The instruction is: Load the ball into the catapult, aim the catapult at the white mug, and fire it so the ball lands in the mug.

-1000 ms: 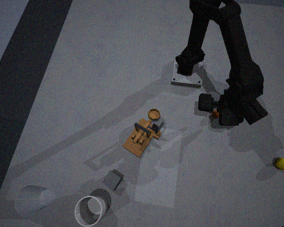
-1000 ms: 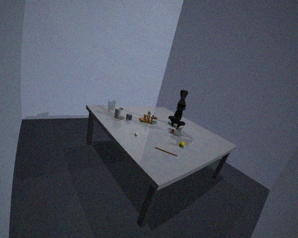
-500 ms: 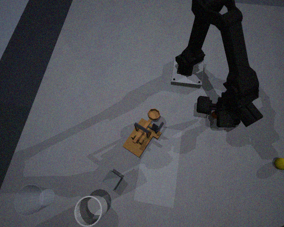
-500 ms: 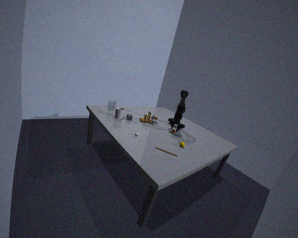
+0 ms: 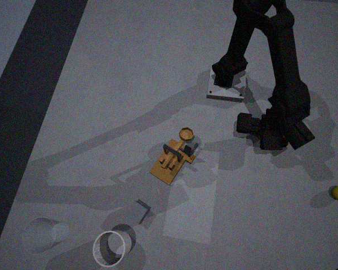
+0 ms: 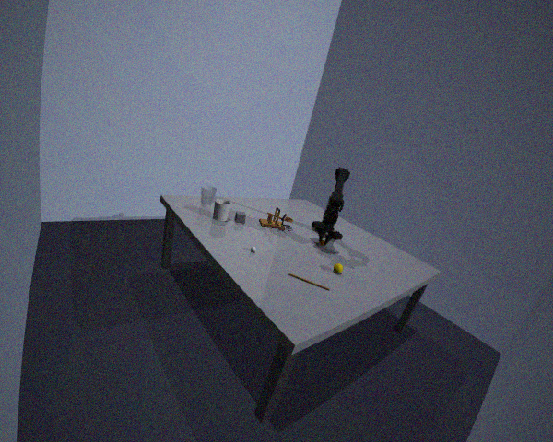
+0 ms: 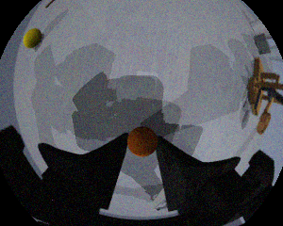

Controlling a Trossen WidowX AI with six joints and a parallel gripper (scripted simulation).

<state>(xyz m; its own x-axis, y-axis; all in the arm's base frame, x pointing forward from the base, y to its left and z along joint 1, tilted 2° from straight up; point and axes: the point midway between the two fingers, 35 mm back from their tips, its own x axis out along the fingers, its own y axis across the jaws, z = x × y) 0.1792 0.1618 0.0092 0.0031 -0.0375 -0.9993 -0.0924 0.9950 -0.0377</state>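
The wooden catapult lies 24 cm to the right of my gripper tip, 13 cm ahead of it and 4 cm above it. The rest, counted from my gripper tip: orange ball (1 cm above); yellow ball (26 cm to the left, 14 cm ahead, 1 cm above); thin wooden stick (34 cm ahead, 29 cm to the left, 1 cm below).
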